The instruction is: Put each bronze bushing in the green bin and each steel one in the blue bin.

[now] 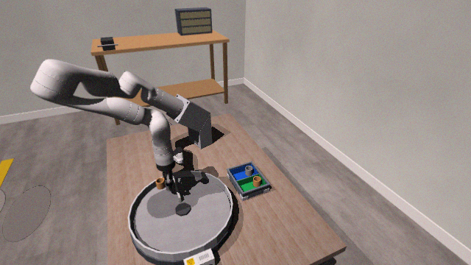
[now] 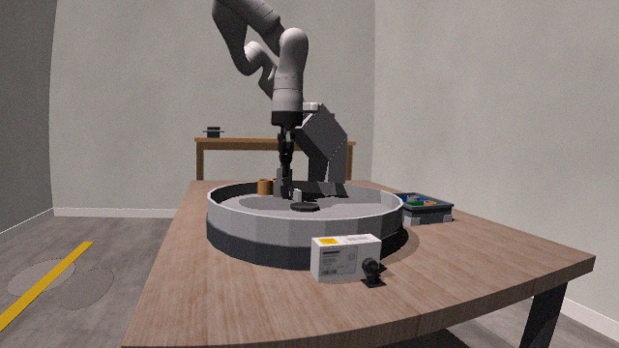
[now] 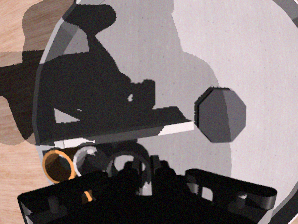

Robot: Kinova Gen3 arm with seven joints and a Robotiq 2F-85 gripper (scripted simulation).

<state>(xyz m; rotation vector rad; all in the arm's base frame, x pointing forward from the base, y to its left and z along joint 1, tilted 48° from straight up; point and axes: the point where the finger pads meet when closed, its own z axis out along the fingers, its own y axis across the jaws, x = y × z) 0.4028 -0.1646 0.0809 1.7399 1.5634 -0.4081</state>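
Right now the tray is 5 cm ahead of my hand, 37 cm to the left of it and 10 cm below it. Round my hand: turntable (9 cm ahead, 2 cm to the left, 7 cm below).
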